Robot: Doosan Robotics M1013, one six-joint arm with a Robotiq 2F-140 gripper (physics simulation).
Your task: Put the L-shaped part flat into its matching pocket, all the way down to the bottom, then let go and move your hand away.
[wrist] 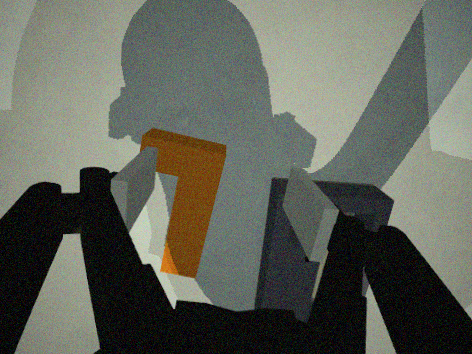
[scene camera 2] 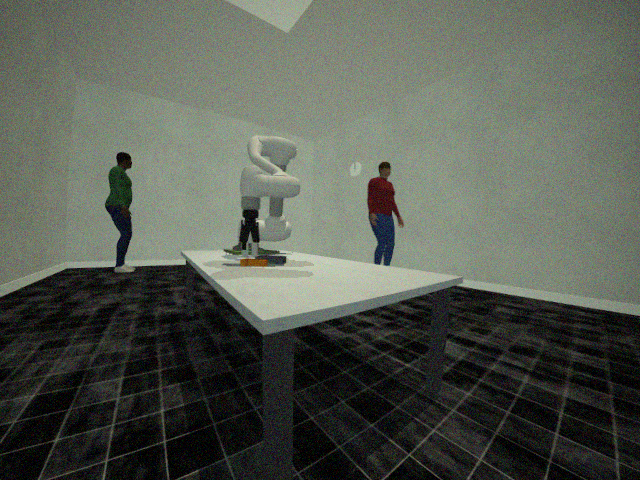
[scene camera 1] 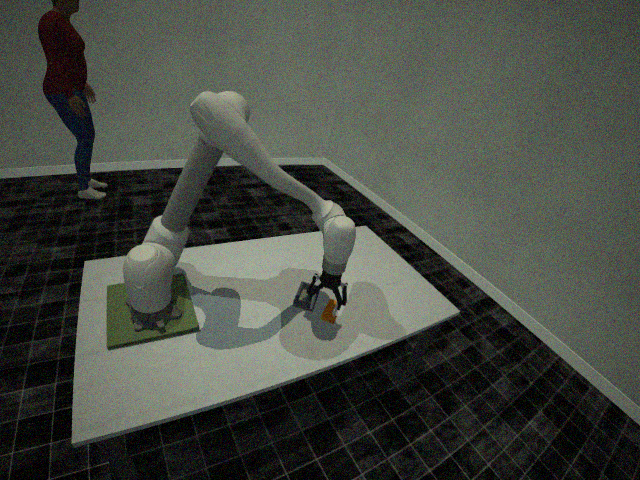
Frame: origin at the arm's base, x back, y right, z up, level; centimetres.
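Seen in the pictures: gripper, fingertip midpoint: (wrist: pixel 222 178) (scene camera 2: pixel 250 257) (scene camera 1: pixel 323 310); arm's base, link origin: (scene camera 1: pixel 153 308).
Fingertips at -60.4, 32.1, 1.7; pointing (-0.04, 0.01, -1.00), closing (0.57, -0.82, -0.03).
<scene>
Offsets run from my fingertips to a thing's top centre, as dx, dy, dz. Level surfaces: height alone.
The orange L-shaped part {-5.0, +0.7, -0.7} (scene camera 1: pixel 328 312) (scene camera 2: pixel 253 262) (wrist: pixel 192 210) lies flat on the white table {dz -3.7} (scene camera 1: pixel 206 377) (scene camera 2: pixel 336 289). The dark block {-0.6, -11.7, +0.0} (scene camera 1: pixel 298 297) (scene camera 2: pixel 276 259) (wrist: pixel 287 285) stands beside it, to its right in the wrist view; its pocket is mostly hidden there by a finger and the gripper body. My gripper (scene camera 1: pixel 324 305) (scene camera 2: pixel 250 251) (wrist: pixel 222 178) points down with its fingers apart and nothing held between them. In the wrist view the left fingertip overlaps the left end of the part's short arm, and the right fingertip overlaps the dark block.
The arm's base stands on a green plate (scene camera 1: pixel 116 330) at the left of the table in scene camera 1. A person in red (scene camera 1: pixel 64 56) (scene camera 2: pixel 381 196) and a person in green (scene camera 2: pixel 119 186) stand away from the table. Arm and gripper shadows fall around the part.
</scene>
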